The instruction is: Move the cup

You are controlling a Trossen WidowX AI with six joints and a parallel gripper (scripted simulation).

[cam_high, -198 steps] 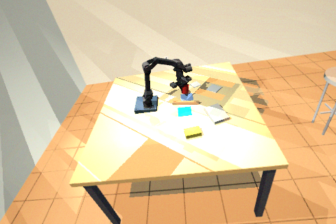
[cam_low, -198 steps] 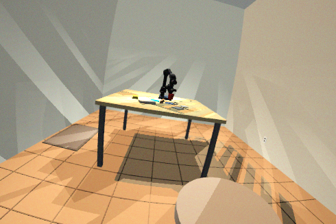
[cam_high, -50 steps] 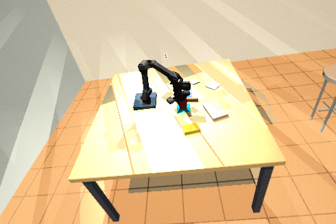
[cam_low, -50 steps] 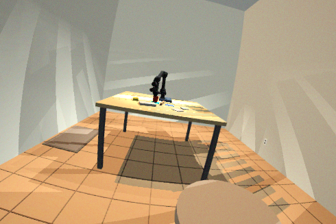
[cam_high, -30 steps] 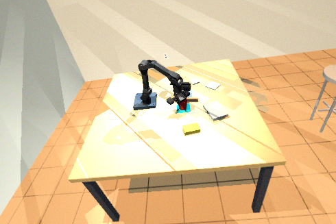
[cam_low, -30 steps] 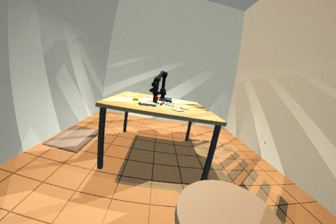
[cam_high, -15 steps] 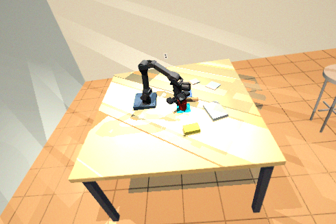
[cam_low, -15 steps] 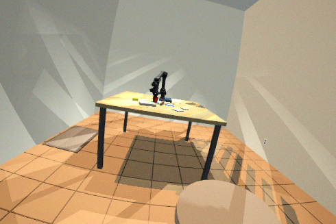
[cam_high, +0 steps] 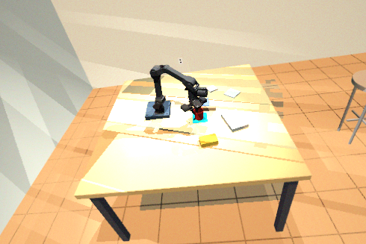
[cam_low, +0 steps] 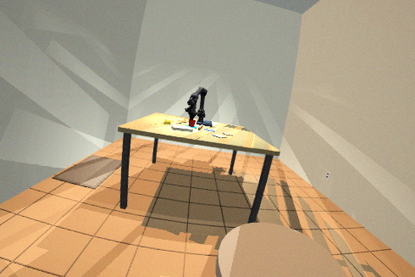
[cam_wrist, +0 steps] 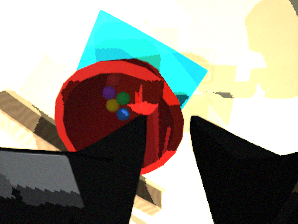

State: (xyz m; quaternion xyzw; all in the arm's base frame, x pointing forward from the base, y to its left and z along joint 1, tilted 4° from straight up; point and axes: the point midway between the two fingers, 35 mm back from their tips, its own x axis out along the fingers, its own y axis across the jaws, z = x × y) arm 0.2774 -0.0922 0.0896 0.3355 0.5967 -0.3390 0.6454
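Right now my gripper tip is 30 mm short of the red cup, 30 mm above it and 10 mm to the right of it. Also, from my gripper tip: bright cyan pad: 70 mm below, 30 mm ahead, 20 mm to the left; pale blue pad: 210 mm to the left, 70 mm below, 50 mm ahead; wooden stick: 110 mm to the left, 60 mm below, 40 mm ahead.
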